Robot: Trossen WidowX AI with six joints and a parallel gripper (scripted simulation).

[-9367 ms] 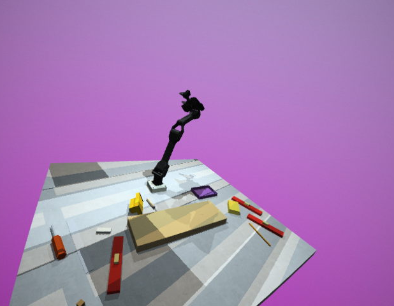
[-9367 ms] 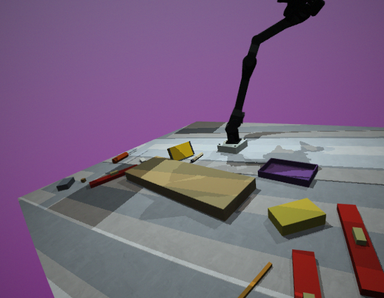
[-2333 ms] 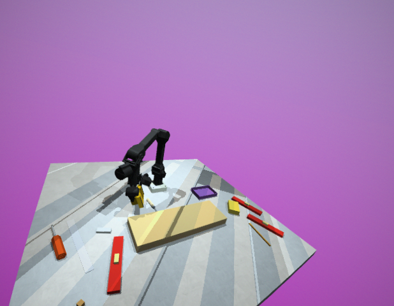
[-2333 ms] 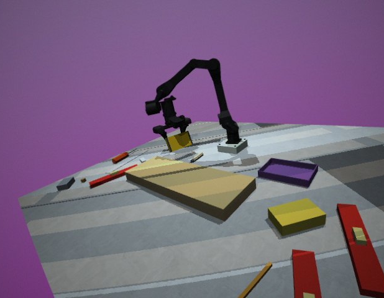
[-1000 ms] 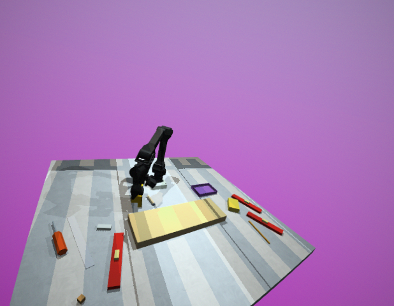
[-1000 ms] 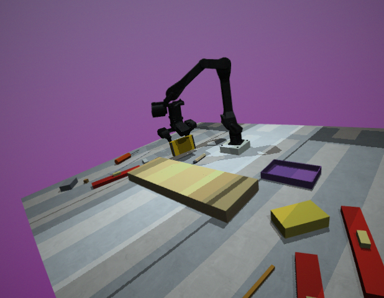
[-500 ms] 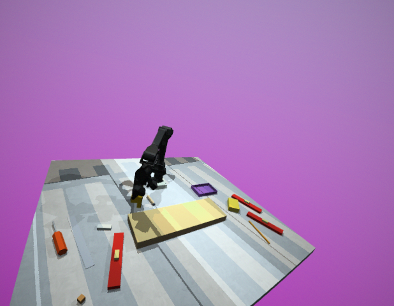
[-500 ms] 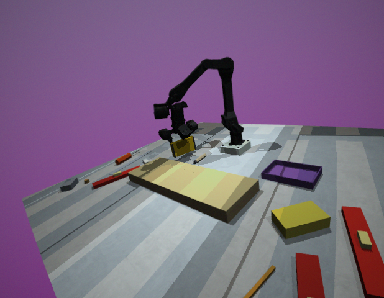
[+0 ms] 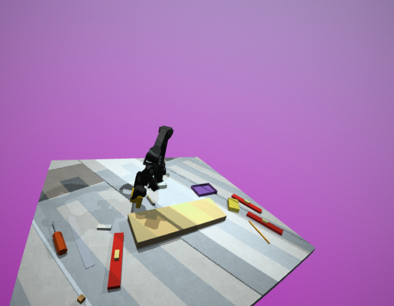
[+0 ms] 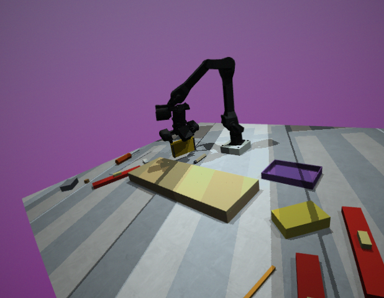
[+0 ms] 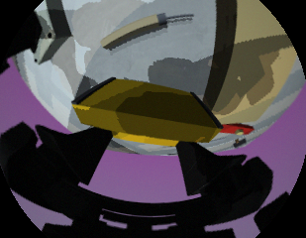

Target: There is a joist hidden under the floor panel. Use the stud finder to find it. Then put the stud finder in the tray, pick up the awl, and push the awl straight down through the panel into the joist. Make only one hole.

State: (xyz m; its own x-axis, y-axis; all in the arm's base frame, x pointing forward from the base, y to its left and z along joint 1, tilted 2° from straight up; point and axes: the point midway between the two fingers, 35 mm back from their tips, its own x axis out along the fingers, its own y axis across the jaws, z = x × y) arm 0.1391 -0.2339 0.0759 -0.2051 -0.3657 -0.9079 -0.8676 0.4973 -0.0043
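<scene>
The yellow stud finder lies 2 cm ahead of my gripper tip. From my gripper tip the other things lie so: clear ruler (10 cm ahead, 28 cm to the right, 8 cm below); then white block (9 cm ahead, 18 cm to the right, 7 cm below); then awl (4 cm ahead, 11 cm to the left, 7 cm below).
</scene>
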